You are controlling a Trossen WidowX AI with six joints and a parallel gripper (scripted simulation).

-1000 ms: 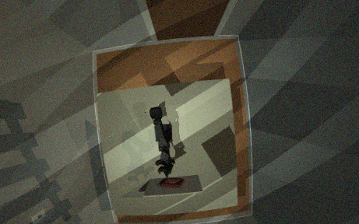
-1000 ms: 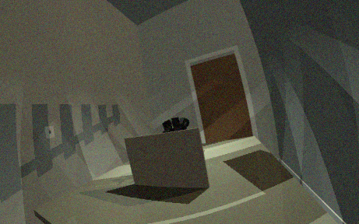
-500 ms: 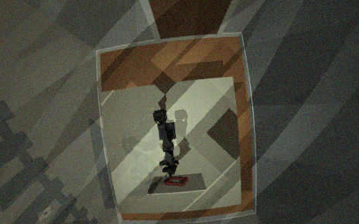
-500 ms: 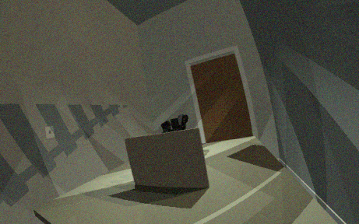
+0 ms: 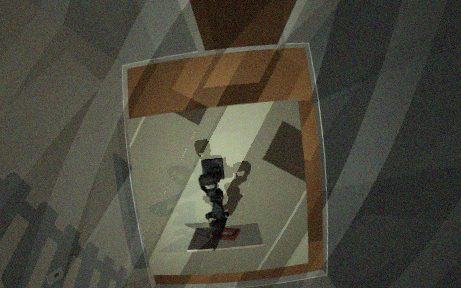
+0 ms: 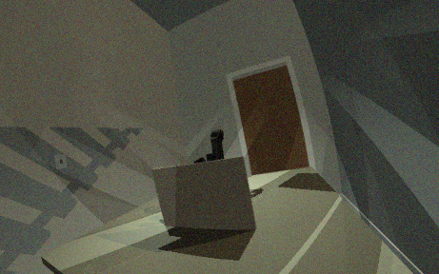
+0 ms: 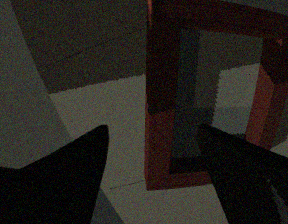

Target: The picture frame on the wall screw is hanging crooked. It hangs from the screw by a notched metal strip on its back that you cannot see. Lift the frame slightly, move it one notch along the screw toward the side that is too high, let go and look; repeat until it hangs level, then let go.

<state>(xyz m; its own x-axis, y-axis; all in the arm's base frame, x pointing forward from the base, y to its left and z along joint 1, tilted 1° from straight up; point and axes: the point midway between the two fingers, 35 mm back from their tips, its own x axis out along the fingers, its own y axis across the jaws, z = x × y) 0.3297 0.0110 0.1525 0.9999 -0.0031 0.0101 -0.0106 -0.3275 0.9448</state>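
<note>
Right now the picture frame is 60 mm ahead of my gripper tip, 20 mm to the left of it and 60 mm below it. From my gripper tip the other things lie so: wall panel: 70 mm ahead, 20 mm to the left, 60 mm below.
</note>
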